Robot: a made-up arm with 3 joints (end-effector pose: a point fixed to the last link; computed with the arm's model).
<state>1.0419 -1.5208 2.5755</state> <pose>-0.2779 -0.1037 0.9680 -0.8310 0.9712 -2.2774</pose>
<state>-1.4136 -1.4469 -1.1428</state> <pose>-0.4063 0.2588 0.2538 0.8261 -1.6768 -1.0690</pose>
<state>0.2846 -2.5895 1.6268</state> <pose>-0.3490 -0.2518 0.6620 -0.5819 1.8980 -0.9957</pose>
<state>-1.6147 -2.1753 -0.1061</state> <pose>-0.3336 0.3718 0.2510 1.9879 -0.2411 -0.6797</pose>
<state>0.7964 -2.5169 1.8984</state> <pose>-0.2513 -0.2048 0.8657 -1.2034 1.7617 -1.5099</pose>
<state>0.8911 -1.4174 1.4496</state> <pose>-0.3325 -0.1730 0.9163 -0.6698 0.3642 -1.2861</pose>
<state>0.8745 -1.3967 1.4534</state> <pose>-0.3376 -0.1760 0.9102 -0.6452 0.3537 -1.2912</pose>
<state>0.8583 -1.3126 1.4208</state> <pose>-0.3478 -0.1798 0.9018 -0.5947 0.2591 -1.2607</pose>
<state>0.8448 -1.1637 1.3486</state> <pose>-0.3617 -0.1846 0.8907 -0.5248 0.0753 -1.1895</pose>
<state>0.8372 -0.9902 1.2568</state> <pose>-0.3743 -0.1896 0.8791 -0.4592 -0.1476 -1.0941</pose>
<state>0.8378 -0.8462 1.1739</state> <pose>-0.3815 -0.1933 0.8712 -0.4181 -0.3390 -1.0028</pose>
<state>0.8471 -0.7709 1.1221</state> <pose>-0.3828 -0.1944 0.8704 -0.4077 -0.4462 -0.9412</pose>
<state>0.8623 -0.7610 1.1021</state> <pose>-0.3798 -0.1930 0.8755 -0.4201 -0.4714 -0.9133</pose>
